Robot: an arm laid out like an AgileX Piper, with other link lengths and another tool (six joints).
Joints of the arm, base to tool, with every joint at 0 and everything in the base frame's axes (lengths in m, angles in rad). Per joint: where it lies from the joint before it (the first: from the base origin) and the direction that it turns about. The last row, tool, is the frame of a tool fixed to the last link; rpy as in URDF.
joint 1: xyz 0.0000 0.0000 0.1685 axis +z
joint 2: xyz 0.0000 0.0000 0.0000 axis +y
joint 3: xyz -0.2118 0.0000 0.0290 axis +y
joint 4: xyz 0.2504 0.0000 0.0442 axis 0.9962 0 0.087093
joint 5: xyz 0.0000 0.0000 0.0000 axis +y
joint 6: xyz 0.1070 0.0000 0.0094 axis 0.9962 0 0.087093
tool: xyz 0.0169 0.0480 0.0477 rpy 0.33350 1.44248 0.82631
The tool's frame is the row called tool.
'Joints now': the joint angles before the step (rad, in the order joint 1, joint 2, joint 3, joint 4, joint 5, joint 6). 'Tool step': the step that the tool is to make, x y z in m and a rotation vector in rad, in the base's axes. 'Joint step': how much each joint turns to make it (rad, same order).
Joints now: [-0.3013 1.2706 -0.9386 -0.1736 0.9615 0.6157]
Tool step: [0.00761 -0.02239 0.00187 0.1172 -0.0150 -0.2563]
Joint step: [-0.0161 0.0819 -0.0927 0.0406 0.0634 0.2368]
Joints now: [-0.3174 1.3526 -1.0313 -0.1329 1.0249 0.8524]
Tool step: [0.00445 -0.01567 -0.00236 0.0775 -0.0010 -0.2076]
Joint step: [-0.0014 0.0726 -0.0754 0.0167 0.0489 0.2063]
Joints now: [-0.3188 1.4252 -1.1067 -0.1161 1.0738 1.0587]
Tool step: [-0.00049 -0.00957 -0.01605 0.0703 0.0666 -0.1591]
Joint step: [0.0000 0.0832 -0.0576 0.0157 0.0750 0.1516]
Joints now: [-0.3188 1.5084 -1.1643 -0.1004 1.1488 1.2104]
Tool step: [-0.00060 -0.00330 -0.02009 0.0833 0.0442 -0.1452]
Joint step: [0.0000 0.0750 -0.0320 0.0515 0.0342 0.1299]
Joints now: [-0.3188 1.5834 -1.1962 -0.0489 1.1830 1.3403]
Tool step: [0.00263 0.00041 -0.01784 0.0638 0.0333 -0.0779]
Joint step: [0.0000 0.0671 -0.0266 0.0489 0.0126 0.0623]
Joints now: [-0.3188 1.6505 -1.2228 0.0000 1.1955 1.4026]
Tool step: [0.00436 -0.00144 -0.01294 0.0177 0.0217 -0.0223]
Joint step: [0.0000 0.0533 -0.0193 0.0103 -0.0079 0.0187]
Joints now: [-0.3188 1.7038 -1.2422 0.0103 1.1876 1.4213]
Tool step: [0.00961 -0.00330 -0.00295 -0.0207 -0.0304 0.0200]
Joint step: [0.0000 0.0293 -0.0144 -0.0103 -0.0502 -0.0164]
